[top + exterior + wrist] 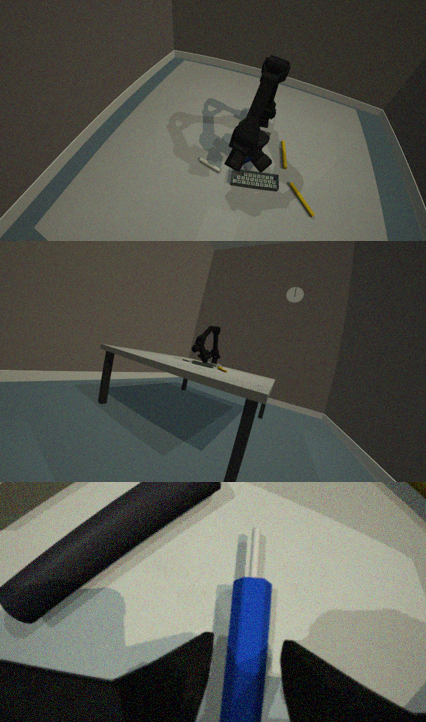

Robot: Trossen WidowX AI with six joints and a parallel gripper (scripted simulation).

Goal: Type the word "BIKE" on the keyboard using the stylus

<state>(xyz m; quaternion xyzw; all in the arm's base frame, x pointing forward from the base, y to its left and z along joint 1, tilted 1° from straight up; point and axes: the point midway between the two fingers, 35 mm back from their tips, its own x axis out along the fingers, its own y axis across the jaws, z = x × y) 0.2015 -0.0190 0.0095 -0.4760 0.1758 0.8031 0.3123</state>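
The dark cylinder lies 80 mm behind my gripper tip and 20 mm to the right of it. The rest, counted from my gripper tip: blue stylus 10 mm behind, 10 mm to the left; stylus tip 40 mm behind, 30 mm to the left; white cylinder 100 mm ahead, 170 mm to the right.
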